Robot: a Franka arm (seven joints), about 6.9 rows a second.
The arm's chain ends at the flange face. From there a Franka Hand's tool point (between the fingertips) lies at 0.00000 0.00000 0.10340 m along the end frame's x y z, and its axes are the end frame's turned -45 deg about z.
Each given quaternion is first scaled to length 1.
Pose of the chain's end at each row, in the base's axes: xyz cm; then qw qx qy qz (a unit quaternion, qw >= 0):
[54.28 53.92 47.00 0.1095 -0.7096 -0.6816 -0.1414]
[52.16 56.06 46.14 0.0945 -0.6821 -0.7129 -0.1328]
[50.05 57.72 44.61 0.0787 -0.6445 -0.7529 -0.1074]
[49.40 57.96 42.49 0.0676 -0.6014 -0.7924 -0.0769]
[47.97 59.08 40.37 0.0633 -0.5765 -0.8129 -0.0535]
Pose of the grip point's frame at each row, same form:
[54.81 57.52 37.32 0.0471 -0.3947 -0.9012 -0.1725]
[52.64 59.35 36.35 0.0365 -0.3574 -0.9196 -0.1589]
[50.26 60.44 34.64 0.0316 -0.3073 -0.9422 -0.1293]
[49.25 60.06 32.37 0.0330 -0.2524 -0.9622 -0.0969]
[47.54 60.73 30.17 0.0380 -0.2215 -0.9716 -0.0737]

